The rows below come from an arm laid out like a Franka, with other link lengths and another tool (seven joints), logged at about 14 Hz.
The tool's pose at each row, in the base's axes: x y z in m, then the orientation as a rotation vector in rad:
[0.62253, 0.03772, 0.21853, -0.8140, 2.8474, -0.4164]
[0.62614, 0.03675, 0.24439, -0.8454, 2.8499, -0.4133]
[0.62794, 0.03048, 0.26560, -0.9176, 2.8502, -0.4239]
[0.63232, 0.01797, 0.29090, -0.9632, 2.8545, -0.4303]
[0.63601, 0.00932, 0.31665, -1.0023, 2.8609, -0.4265]
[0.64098, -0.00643, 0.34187, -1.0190, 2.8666, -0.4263]
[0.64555, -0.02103, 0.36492, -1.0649, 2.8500, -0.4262]
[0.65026, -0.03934, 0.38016, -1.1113, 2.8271, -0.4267]
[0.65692, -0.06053, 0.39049, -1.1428, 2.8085, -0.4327]
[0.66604, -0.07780, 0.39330, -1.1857, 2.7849, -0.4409]
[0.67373, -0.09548, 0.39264, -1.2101, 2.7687, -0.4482]
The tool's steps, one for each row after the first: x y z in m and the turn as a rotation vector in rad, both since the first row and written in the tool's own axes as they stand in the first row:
[-0.00427, -0.01045, -0.02356, -0.0065, 0.0063, -0.0206]
[-0.00386, -0.02291, -0.04192, -0.0094, 0.0223, -0.0693]
[-0.00255, -0.04296, -0.06222, -0.0130, 0.0368, -0.0994]
[-0.00277, -0.05967, -0.08395, -0.0225, 0.0494, -0.1243]
[-0.00021, -0.08263, -0.10332, -0.0268, 0.0580, -0.1346]
[0.00221, -0.10380, -0.12097, -0.0276, 0.0531, -0.1660]
[0.00703, -0.12567, -0.13034, -0.0263, 0.0436, -0.1985]
[0.01209, -0.14936, -0.13398, -0.0213, 0.0366, -0.2214]
[0.01349, -0.16879, -0.13081, -0.0151, 0.0293, -0.2525]
[0.01655, -0.18678, -0.12456, -0.0092, 0.0238, -0.2708]

